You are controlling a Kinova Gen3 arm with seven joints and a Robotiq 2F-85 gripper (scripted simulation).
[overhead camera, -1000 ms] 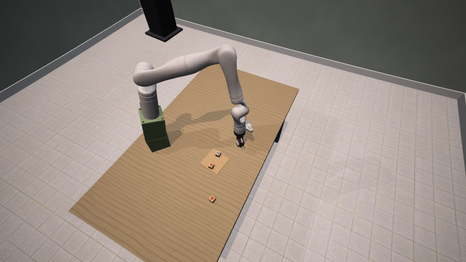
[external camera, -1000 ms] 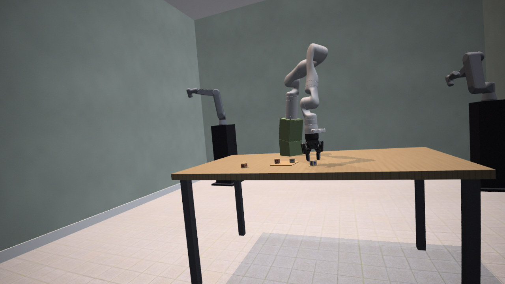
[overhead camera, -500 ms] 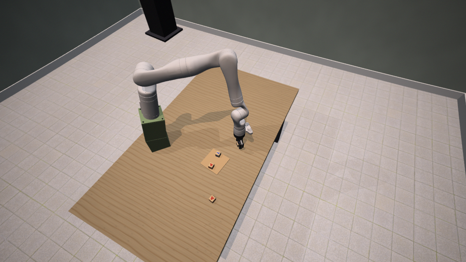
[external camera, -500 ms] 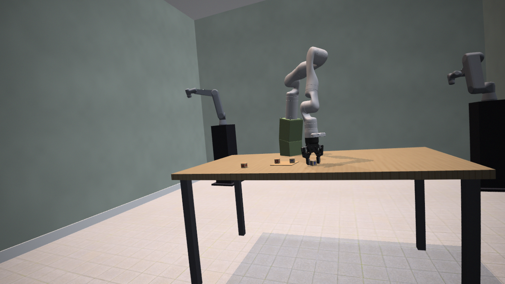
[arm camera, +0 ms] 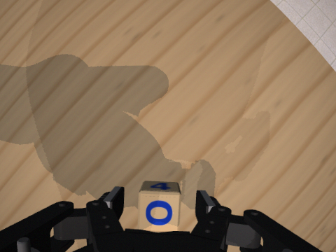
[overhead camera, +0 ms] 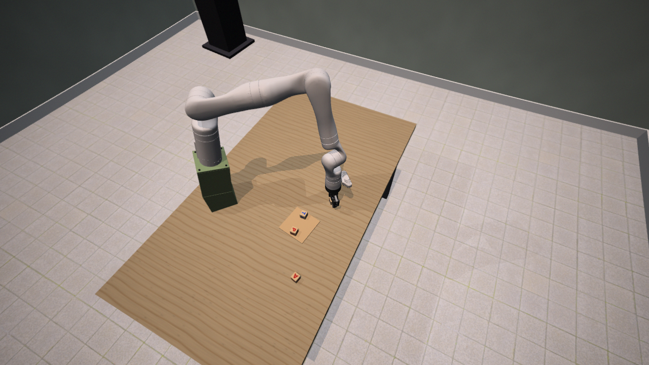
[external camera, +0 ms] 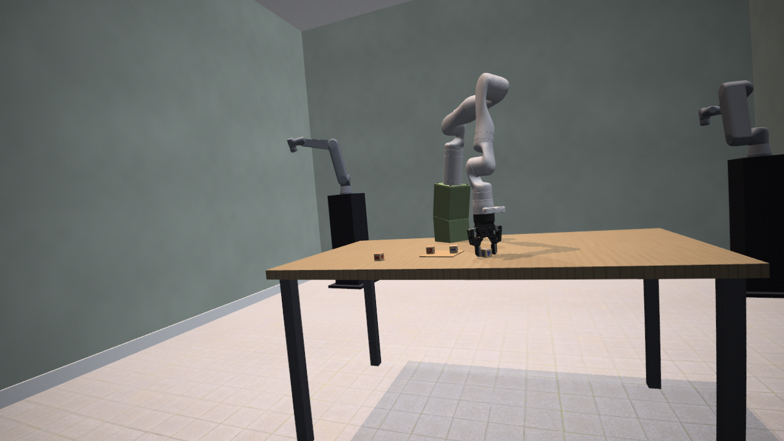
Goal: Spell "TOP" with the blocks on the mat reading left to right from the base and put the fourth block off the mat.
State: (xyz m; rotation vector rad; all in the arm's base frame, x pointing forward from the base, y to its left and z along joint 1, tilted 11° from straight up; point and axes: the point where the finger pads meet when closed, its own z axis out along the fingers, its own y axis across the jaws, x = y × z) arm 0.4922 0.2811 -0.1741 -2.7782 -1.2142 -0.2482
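Now: hand 190 mm to the left of the tan mat, 70 mm past it and 20 mm above it.
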